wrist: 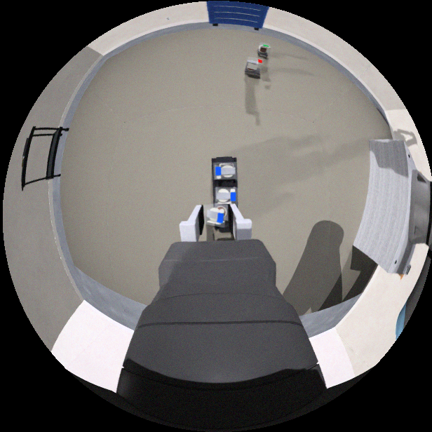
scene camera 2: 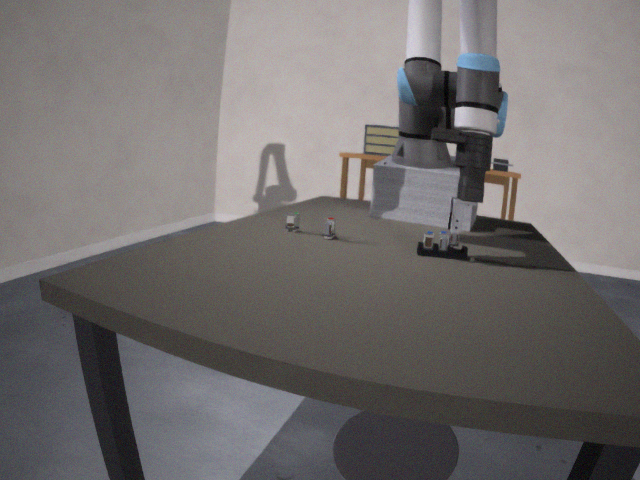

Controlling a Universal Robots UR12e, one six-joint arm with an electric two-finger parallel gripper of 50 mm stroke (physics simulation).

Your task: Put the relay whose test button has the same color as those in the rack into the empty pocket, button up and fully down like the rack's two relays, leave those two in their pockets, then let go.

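Places are measured from the arm's base along level axes (x right, y back, z down), in millimetres.
Pixels of known places: gripper, fingertip midpoint: (scene camera 2: 453,230); arm's base, link origin: (scene camera 2: 421,162).
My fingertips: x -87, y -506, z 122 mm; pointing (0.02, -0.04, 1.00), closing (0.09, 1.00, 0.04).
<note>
Ahead of a thing's pixels: the offset from my fingertips to its top centre.
The black rack {dy +11, dx +18, dz +34 mm} (scene camera 2: 442,254) (wrist: 224,160) stands on the table and holds two upright relays with blue buttons: the outer one {dy +8, dx +50, dz +8 mm} (scene camera 2: 428,240) (wrist: 226,171) and the middle one {dy +11, dx +19, dz +8 mm} (scene camera 2: 443,241) (wrist: 224,195). My gripper (scene camera 2: 454,235) (wrist: 215,213) is shut on a third relay (wrist: 214,215), also with a blue button, which faces up. It is at the rack's third pocket, beside the middle relay, and looks slightly turned against the rack in the wrist view. Its lower end and the pocket are mostly hidden, so I cannot tell how deep it sits.
A relay with a red button {dy +50, dx +269, dz +13 mm} (scene camera 2: 330,228) (wrist: 253,67) and a relay with a green button {dy +79, dx +363, dz +13 mm} (scene camera 2: 292,222) (wrist: 263,50) stand on the table, away from the rack. The robot's grey pedestal (scene camera 2: 413,191) (wrist: 385,200) stands at the table's back.
</note>
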